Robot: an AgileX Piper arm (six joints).
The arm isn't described. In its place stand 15 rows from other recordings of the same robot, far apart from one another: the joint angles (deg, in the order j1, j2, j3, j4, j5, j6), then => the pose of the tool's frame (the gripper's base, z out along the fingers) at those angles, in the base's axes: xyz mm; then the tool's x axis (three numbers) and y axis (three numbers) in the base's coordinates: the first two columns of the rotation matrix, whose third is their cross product.
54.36 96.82 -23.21 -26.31 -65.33 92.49 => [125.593, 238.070, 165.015, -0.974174, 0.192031, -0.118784, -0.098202, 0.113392, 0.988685]
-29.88 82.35 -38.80 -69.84 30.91 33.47 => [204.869, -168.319, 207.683, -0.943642, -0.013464, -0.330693, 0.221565, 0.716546, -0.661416]
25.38 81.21 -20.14 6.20 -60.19 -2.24 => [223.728, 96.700, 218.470, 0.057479, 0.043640, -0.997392, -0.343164, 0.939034, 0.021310]
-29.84 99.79 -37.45 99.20 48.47 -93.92 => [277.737, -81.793, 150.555, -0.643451, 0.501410, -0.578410, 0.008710, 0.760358, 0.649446]
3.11 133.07 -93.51 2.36 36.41 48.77 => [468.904, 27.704, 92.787, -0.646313, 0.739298, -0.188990, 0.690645, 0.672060, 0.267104]
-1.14 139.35 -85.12 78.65 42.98 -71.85 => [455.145, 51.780, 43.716, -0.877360, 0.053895, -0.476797, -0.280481, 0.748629, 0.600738]
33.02 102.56 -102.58 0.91 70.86 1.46 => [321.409, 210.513, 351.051, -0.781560, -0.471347, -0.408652, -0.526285, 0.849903, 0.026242]
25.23 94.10 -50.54 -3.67 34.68 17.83 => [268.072, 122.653, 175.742, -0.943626, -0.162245, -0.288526, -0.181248, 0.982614, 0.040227]
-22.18 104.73 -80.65 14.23 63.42 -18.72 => [346.467, -119.646, 237.233, -0.967586, 0.171010, -0.185831, 0.137066, 0.973641, 0.182309]
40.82 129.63 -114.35 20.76 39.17 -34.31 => [380.454, 355.552, 227.259, -0.300204, -0.655853, -0.692629, -0.886893, 0.459215, -0.050428]
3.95 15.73 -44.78 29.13 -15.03 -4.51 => [-3.814, -11.778, 461.617, 0.677264, 0.447714, -0.583838, -0.279674, 0.890631, 0.358550]
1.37 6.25 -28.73 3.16 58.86 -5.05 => [13.329, 4.613, 280.043, -0.515296, -0.071836, -0.853996, -0.095026, 0.995125, -0.026369]
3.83 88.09 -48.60 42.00 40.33 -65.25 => [277.429, 58.069, 207.289, -0.669382, -0.507169, -0.542869, -0.667469, 0.731416, 0.139701]
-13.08 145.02 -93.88 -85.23 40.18 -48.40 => [461.865, -167.377, 34.163, 0.076223, -0.600511, 0.795975, -0.940043, -0.309431, -0.143427]
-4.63 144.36 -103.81 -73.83 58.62 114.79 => [487.127, -114.311, 83.098, -0.142491, 0.475574, -0.868059, 0.965429, 0.260178, -0.015934]
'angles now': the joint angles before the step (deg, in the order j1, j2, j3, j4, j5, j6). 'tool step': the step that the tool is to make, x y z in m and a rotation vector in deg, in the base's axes. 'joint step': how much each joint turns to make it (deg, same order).
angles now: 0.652 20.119 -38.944 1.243 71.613 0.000
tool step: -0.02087 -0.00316 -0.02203 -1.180 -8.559 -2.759
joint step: -1.532 -10.583 6.156 -1.797 -4.137 0.607
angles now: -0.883 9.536 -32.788 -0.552 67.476 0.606
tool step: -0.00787 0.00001 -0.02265 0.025 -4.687 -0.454
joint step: -0.289 -7.120 5.532 -0.088 -3.095 0.252
